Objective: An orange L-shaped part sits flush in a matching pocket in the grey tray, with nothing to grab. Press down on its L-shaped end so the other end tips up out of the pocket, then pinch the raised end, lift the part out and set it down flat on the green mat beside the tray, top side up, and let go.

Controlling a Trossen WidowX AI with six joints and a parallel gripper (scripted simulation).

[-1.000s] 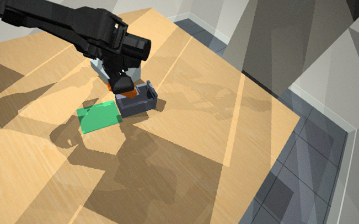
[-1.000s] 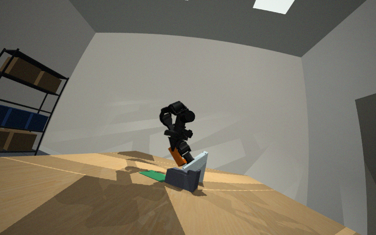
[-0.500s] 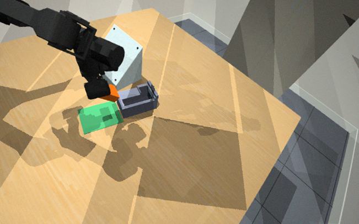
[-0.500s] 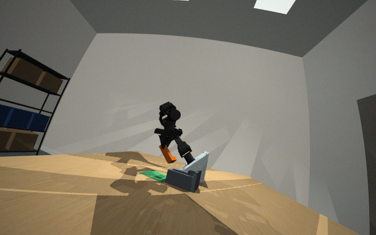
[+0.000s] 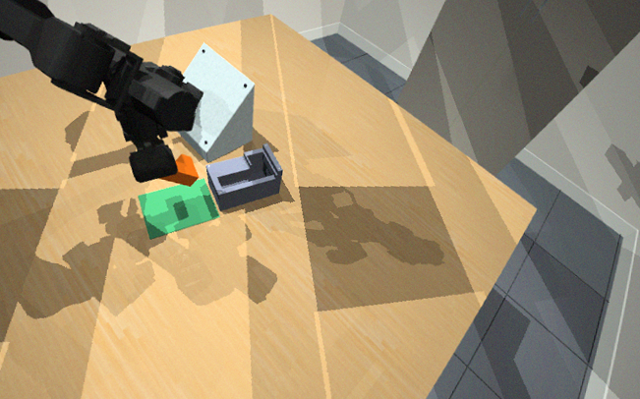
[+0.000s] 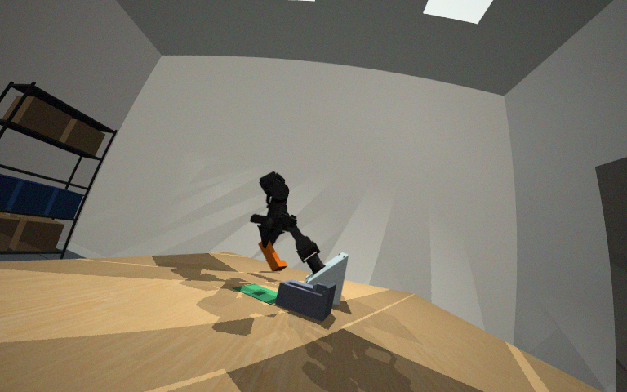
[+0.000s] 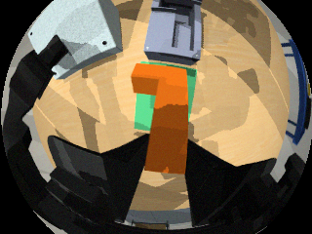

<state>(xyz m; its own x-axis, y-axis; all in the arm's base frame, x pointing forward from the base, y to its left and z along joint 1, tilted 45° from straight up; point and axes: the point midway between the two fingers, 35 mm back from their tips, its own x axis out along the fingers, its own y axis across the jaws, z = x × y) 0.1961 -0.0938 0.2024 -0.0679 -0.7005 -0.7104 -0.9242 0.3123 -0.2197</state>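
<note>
Right now my gripper tip is 160 mm above the green mat, 20 mm to the right of it and 10 mm short of it. Round my gripper tip: orange L-shaped part 30 mm to the left, 30 mm below.
</note>
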